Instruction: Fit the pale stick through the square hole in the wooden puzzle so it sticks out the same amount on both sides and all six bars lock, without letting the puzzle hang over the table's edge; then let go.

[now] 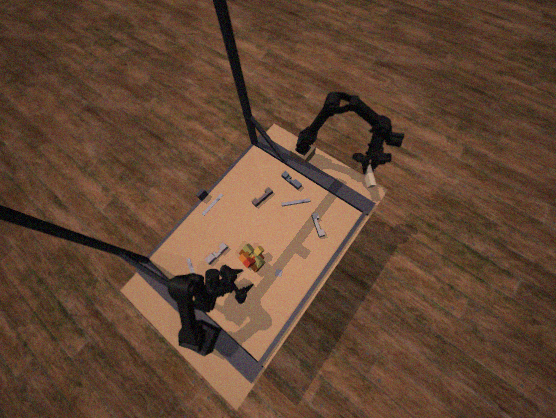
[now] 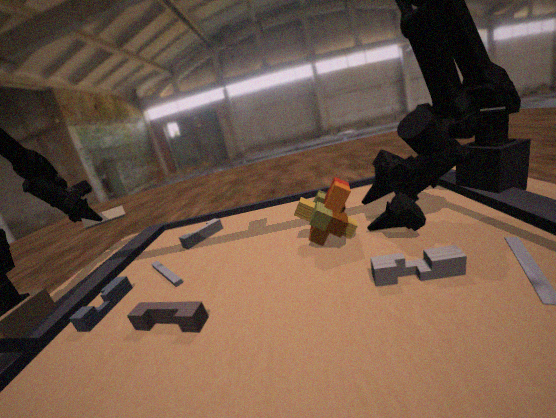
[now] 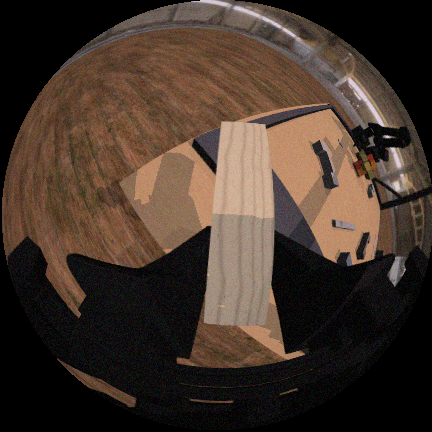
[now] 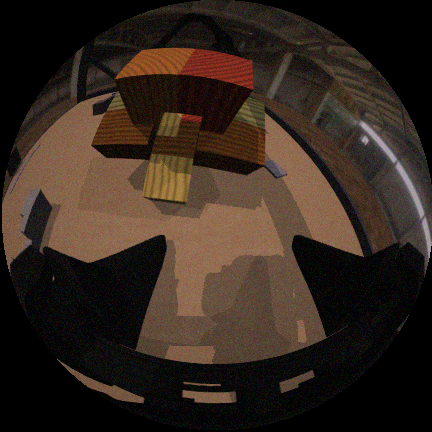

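The pale stick is in my left gripper, which is shut on it near the table's corner, outside the dark border. The stick is away from the puzzle and points forward out of the fingers. The wooden puzzle, of orange, red, green, yellow and brown bars, rests tilted on the table. My right gripper is open and empty beside the puzzle, low over the table. I cannot make out the square hole.
A grey notched bar lies near the puzzle. A brown notched bar, a blue-grey notched bar, a grey bar and thin strips lie farther off. Dark borders run along the table.
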